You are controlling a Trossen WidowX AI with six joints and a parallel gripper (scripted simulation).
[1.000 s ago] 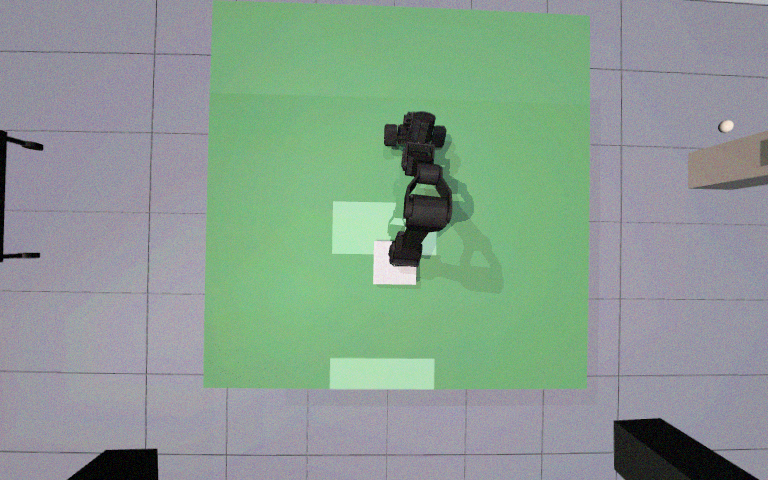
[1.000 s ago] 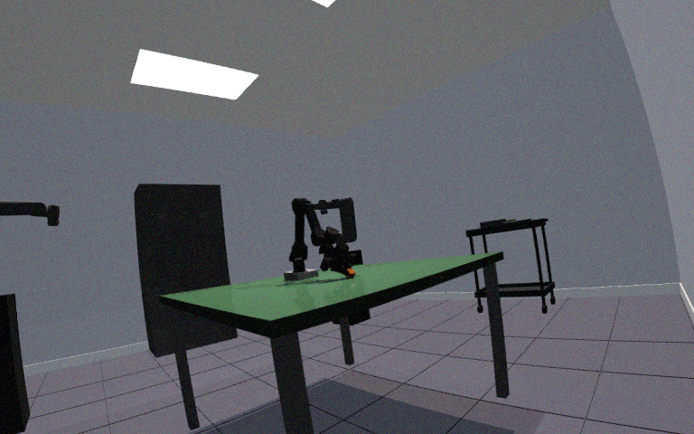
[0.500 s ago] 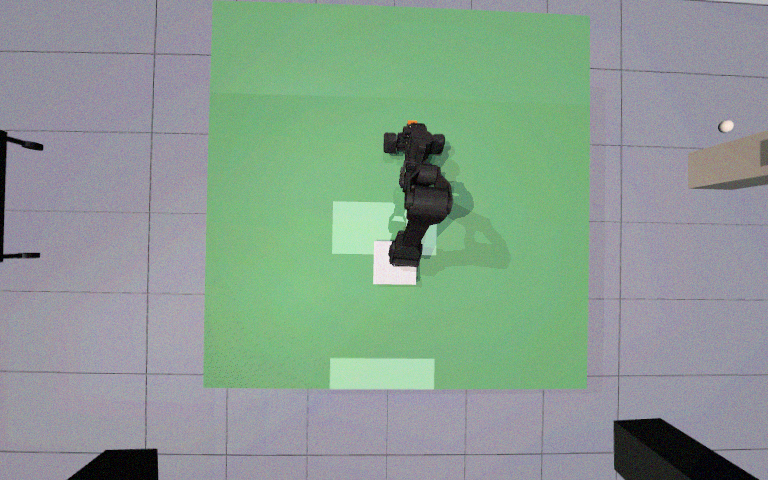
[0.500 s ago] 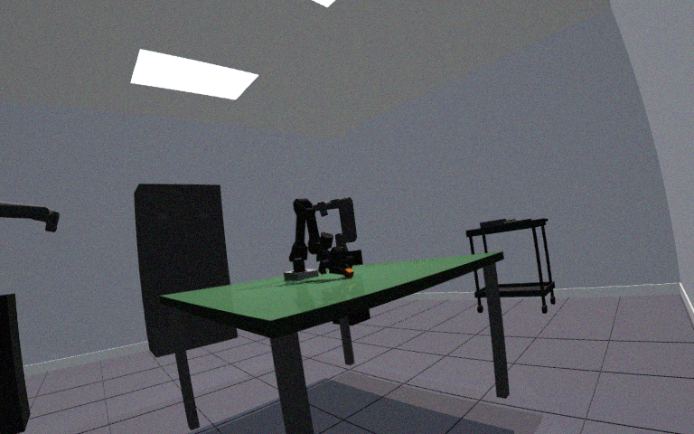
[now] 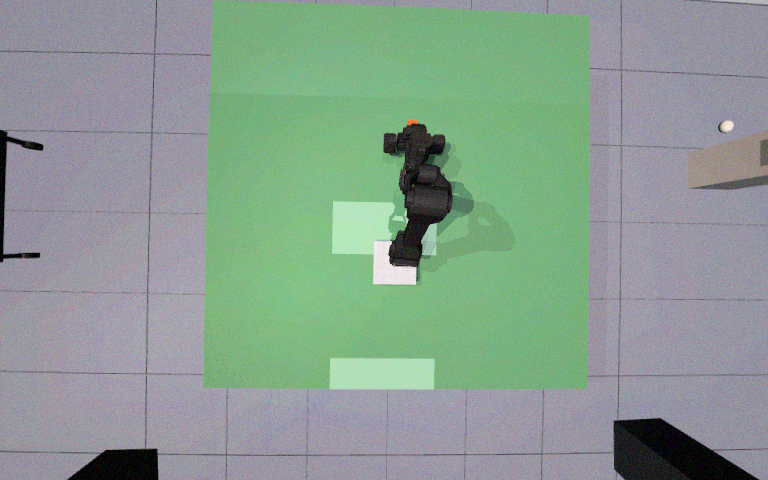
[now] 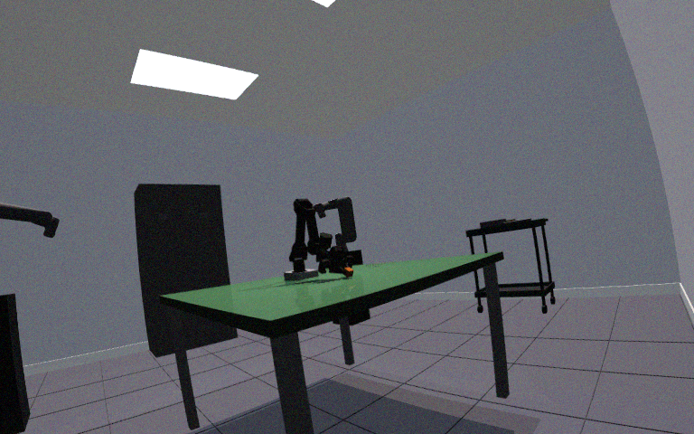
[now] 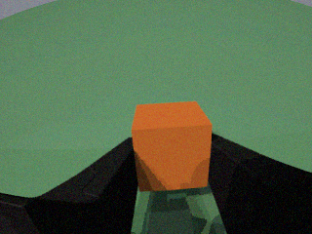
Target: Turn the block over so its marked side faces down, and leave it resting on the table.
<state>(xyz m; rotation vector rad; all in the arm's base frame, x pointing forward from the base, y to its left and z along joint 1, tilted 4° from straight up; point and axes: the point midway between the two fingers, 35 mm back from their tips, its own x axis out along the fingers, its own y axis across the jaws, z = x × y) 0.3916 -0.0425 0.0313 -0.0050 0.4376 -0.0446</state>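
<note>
The orange block is 10 mm below my gripper tip.
</note>
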